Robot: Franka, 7 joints.
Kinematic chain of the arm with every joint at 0, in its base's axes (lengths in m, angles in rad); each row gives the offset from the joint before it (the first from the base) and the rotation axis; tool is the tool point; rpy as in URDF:
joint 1: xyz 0 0 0.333 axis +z
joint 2: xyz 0 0 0 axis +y
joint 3: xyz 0 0 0.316 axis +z
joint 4: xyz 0.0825 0 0 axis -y
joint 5: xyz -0.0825 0 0.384 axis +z
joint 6: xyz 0 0 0 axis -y
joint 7: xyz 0.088 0 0 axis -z
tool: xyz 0 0 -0.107 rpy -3.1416 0 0
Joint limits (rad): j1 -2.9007..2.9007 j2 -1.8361..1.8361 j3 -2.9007..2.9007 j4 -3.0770..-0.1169 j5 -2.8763..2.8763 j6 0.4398..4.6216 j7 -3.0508..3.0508
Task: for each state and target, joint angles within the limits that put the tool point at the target. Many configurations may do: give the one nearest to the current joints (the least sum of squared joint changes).
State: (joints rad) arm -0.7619 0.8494 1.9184 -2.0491 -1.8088 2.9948 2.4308
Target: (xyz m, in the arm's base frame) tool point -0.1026 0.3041 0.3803
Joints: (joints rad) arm -0.5320 0.7768 2.0697 -2.8277 -1.9421 3.1277 2.4308
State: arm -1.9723 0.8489 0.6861 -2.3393 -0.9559 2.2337 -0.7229
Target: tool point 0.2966 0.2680 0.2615
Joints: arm -1.0709 1.1308 1.5090 -2.6774 -0.9541 2.4446 -0.7229
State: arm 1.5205 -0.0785 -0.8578 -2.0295 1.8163 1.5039 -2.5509
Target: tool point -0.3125 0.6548 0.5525
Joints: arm 2.1567 0.4882 -0.3495 -1.3685 1.9768 1.7062 -2.5509
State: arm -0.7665 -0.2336 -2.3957 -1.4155 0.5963 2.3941 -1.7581
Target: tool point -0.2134 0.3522 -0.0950
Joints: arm -1.3747 -1.0705 -2.9007 -2.0708 0.5849 2.4174 -1.7581
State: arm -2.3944 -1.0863 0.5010 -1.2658 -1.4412 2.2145 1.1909
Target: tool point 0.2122 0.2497 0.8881
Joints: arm -2.1815 -1.6859 0.1726 -1.8104 -1.3326 1.8984 1.1909
